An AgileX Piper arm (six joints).
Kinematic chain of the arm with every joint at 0, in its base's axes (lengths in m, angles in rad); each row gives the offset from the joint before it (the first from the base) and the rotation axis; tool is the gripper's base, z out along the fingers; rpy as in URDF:
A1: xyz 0 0 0.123 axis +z
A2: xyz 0 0 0 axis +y
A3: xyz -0.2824 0 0.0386 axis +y
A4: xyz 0.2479 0 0.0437 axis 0.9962 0 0.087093
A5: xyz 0 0 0 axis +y
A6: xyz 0.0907 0 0.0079 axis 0.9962 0 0.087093
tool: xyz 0 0 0 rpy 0 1.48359 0
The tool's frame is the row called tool.
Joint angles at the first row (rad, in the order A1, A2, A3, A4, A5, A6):
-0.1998, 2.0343, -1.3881, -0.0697, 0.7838, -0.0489
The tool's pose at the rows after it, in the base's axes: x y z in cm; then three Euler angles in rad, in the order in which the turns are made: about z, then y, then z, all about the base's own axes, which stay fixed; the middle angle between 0 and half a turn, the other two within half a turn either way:
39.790 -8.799 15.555 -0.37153 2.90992 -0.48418
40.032 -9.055 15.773 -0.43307 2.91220 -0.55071
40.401 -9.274 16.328 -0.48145 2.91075 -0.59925
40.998 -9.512 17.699 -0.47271 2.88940 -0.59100
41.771 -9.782 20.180 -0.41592 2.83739 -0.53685
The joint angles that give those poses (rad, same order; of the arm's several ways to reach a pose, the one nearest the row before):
-0.2034, 2.0415, -1.4015, -0.0891, 0.7970, -0.0356
-0.2054, 2.0492, -1.4246, -0.1055, 0.8199, -0.0240
-0.2064, 2.0548, -1.4584, -0.1167, 0.8512, -0.0209
-0.2078, 2.0515, -1.5097, -0.1208, 0.8852, -0.0238
-0.2096, 2.0359, -1.5820, -0.1214, 0.9187, -0.0288

